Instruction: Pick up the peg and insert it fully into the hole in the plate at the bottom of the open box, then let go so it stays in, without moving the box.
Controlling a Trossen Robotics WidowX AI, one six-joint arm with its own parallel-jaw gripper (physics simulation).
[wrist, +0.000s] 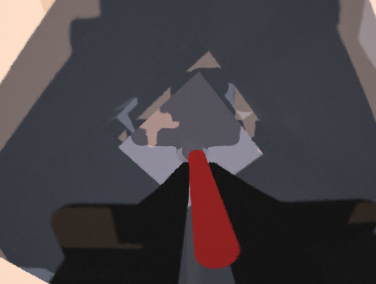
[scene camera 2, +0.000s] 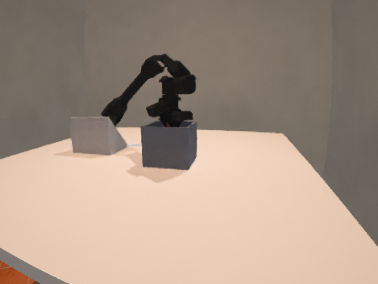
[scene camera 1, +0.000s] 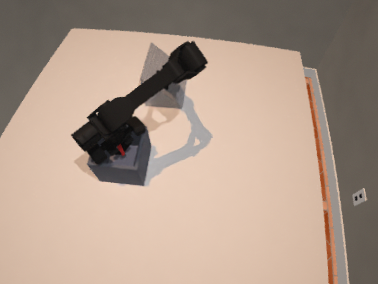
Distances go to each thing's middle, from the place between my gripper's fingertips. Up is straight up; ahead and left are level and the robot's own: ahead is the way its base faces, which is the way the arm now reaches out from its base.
Now: hand 20 mm above the dark blue-grey box (scene camera 2: 163, 147). Also, from my hand: red peg (wrist: 215, 244): 30 mm above; then pale plate (wrist: 195, 118): 50 mm below.
